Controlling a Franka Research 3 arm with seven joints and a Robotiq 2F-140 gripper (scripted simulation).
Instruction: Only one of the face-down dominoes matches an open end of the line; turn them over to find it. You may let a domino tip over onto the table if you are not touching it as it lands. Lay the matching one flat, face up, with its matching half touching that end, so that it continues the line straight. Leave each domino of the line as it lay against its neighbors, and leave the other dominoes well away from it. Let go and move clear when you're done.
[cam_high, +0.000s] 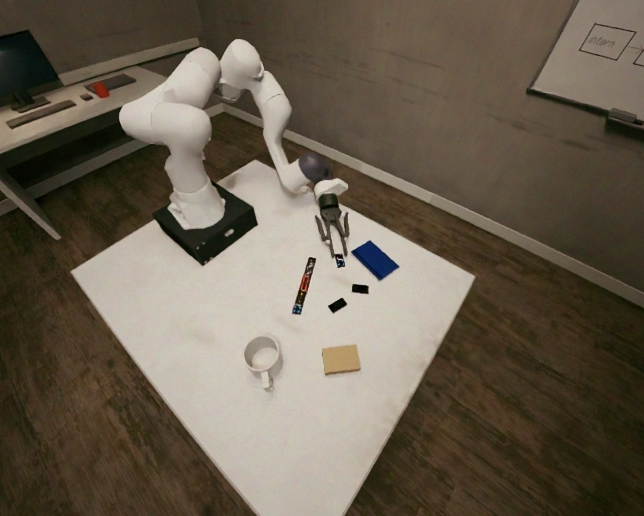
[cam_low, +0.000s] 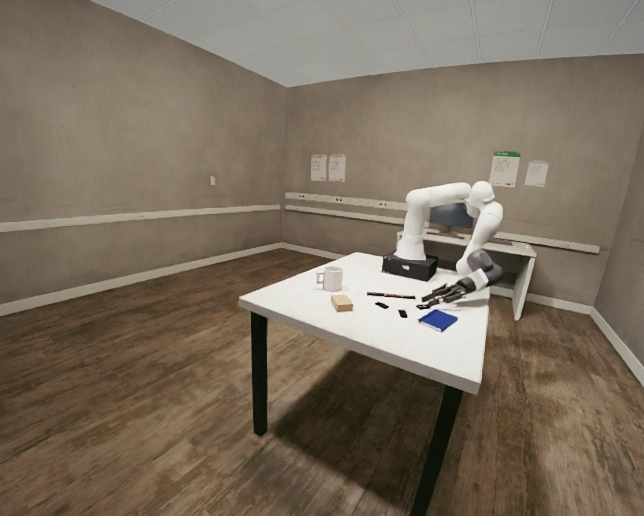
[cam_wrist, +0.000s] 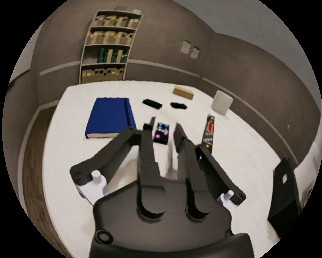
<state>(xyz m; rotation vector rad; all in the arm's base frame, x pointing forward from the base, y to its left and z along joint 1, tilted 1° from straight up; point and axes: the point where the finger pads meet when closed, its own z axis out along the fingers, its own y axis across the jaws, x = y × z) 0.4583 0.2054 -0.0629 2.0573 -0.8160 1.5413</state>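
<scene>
Now: hand 30 mm short of the domino, 30 mm above it and 20 mm to the left of it. Round my hand: tan block: 320 mm to the right, 230 mm ahead, 20 mm below; white mug: 450 mm to the right, 60 mm ahead, 10 mm above.
</scene>
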